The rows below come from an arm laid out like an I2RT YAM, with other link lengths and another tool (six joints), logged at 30 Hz.
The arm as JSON. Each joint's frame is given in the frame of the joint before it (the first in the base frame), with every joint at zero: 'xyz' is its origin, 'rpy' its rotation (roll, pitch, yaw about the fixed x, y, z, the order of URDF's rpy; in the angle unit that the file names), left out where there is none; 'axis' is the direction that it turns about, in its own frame. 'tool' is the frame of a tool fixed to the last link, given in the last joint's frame.
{
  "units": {
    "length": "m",
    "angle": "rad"
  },
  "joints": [
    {
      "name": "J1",
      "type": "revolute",
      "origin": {
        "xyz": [
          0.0,
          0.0,
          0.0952
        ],
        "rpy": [
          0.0,
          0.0,
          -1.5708
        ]
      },
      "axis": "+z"
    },
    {
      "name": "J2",
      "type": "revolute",
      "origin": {
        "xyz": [
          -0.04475,
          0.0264,
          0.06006
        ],
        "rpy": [
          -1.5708,
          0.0,
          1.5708
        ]
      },
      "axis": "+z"
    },
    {
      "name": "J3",
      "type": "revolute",
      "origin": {
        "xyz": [
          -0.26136,
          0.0,
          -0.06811
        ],
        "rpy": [
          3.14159,
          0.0,
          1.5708
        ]
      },
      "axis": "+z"
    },
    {
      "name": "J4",
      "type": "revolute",
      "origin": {
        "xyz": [
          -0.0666,
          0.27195,
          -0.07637
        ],
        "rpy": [
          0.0,
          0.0,
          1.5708
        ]
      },
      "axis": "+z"
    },
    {
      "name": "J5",
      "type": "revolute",
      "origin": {
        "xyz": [
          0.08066,
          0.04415,
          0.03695
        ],
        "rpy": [
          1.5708,
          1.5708,
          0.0
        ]
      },
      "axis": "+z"
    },
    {
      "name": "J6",
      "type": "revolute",
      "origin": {
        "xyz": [
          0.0,
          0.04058,
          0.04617
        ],
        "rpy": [
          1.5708,
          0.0,
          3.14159
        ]
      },
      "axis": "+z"
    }
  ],
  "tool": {
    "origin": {
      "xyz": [
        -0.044,
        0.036,
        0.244
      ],
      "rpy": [
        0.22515,
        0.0,
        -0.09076
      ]
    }
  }
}
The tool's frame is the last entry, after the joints.
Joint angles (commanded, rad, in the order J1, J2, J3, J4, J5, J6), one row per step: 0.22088, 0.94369, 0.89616, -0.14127, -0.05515, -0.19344; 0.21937, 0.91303, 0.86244, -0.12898, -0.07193, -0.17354; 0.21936, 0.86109, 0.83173, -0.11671, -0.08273, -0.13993; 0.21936, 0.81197, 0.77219, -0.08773, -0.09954, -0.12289; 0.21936, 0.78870, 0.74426, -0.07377, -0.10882, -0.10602; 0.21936, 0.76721, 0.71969, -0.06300, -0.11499, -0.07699; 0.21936, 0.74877, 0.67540, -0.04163, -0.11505, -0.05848; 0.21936, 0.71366, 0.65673, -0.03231, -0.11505, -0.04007; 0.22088, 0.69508, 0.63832, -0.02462, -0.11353, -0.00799; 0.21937, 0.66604, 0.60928, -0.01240, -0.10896, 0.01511; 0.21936, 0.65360, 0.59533, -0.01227, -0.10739, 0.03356; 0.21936, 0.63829, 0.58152, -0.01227, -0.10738, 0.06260
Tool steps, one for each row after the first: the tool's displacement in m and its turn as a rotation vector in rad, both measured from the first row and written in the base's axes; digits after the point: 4 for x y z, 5 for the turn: -0.0069, 0.0034, -0.0015, 0.02379, -0.00284, 0.01135; -0.0164, 0.0059, 0.0088, 0.06438, -0.02559, 0.01677; -0.0257, 0.0093, 0.0047, 0.08680, -0.03776, 0.03122; -0.0302, 0.0117, 0.0032, 0.10589, -0.04124, 0.03817; -0.0343, 0.0137, 0.0023, 0.13561, -0.03962, 0.04029; -0.0368, 0.0139, -0.0092, 0.15217, -0.02968, 0.03726; -0.0418, 0.0135, -0.0016, 0.17468, -0.04935, 0.03652; -0.0447, 0.0143, -0.0011, 0.20643, -0.04738, 0.03280; -0.0479, 0.0125, -0.0016, 0.23028, -0.05308, 0.02494; -0.0498, 0.0122, -0.0043, 0.24730, -0.04642, 0.02082; -0.0524, 0.0127, -0.0052, 0.27508, -0.03918, 0.01720
